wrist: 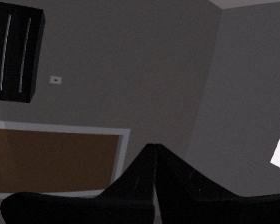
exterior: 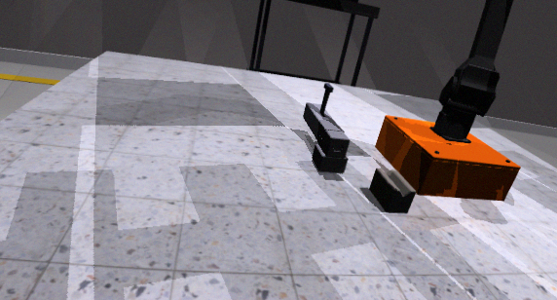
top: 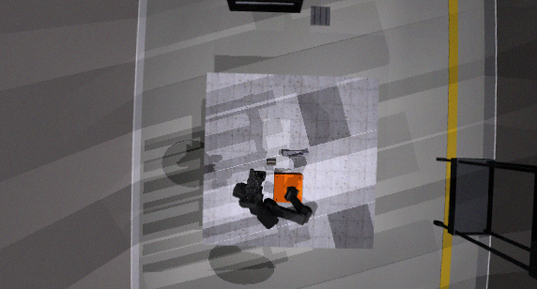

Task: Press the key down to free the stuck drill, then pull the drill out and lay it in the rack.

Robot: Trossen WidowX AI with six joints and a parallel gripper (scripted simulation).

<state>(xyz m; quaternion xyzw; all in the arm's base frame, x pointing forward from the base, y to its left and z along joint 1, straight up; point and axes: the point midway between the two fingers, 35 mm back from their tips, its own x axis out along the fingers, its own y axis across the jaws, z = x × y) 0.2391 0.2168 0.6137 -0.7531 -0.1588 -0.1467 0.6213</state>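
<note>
Now: gripper tip 61 cm above the key and 28 cm to the left of it. The rest, counted from my gripper tip: block housing 66 cm below, 25 cm to the right; drill 66 cm below, 23 cm to the right; rack 69 cm below, 8 cm to the right, 7 cm behind.
</note>
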